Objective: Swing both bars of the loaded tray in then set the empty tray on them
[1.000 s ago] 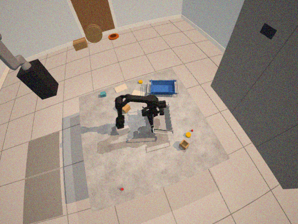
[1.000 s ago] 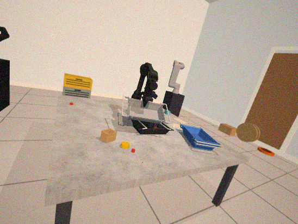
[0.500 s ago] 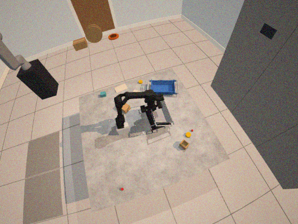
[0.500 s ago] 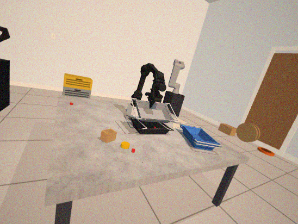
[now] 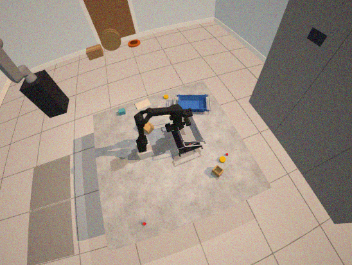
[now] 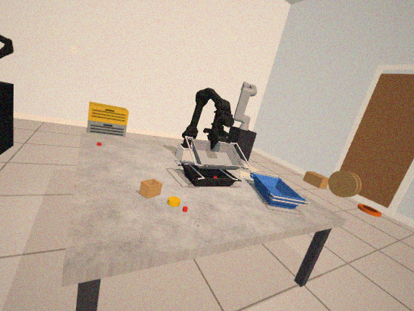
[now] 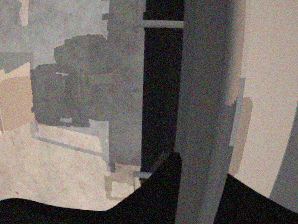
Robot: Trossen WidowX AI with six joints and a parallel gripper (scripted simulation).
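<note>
The grey tray lies 8 cm ahead of my gripper tip, 1 cm to the left of it and 1 cm below it. The rest, counted from my gripper tip: tan box 21 cm ahead, 36 cm to the right, 16 cm below; then red block 35 cm ahead, 24 cm to the right, 17 cm below; then tan block 26 cm behind, 23 cm to the left, 15 cm below.
</note>
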